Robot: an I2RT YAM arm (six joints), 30 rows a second.
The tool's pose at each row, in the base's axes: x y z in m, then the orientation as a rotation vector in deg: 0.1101 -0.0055 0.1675 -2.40 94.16 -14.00; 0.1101 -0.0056 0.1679 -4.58 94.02 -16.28; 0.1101 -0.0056 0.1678 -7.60 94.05 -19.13; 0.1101 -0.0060 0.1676 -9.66 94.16 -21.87; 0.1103 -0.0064 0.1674 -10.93 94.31 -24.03; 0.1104 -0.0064 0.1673 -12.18 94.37 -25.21; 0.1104 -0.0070 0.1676 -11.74 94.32 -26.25; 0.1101 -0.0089 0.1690 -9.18 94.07 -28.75; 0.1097 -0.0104 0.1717 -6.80 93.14 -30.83; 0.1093 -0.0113 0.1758 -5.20 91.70 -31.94; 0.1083 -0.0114 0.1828 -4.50 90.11 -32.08; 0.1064 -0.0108 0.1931 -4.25 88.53 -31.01; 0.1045 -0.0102 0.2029 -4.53 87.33 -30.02
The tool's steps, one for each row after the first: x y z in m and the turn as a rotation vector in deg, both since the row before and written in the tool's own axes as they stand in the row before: -0.0004 -0.0002 0.0000 0.18 -0.14 -2.80; 0.0001 0.0000 0.0000 0.02 0.07 -3.70; 0.0003 -0.0003 0.0001 0.50 0.29 -3.01; 0.0003 -0.0003 0.0003 0.59 0.36 -2.14; 0.0001 0.0001 0.0001 0.00 0.12 -1.53; 0.0000 -0.0007 0.0001 0.92 0.20 -0.34; -0.0005 -0.0023 -0.0001 3.10 0.59 0.16; -0.0018 -0.0025 -0.0002 2.89 -0.12 0.32; -0.0033 -0.0026 -0.0003 1.96 -0.89 0.45; -0.0062 -0.0032 -0.0010 0.88 -1.35 0.50; -0.0095 -0.0041 -0.0018 -0.13 -1.62 1.00; -0.0092 -0.0037 -0.0015 -0.50 -1.35 0.58
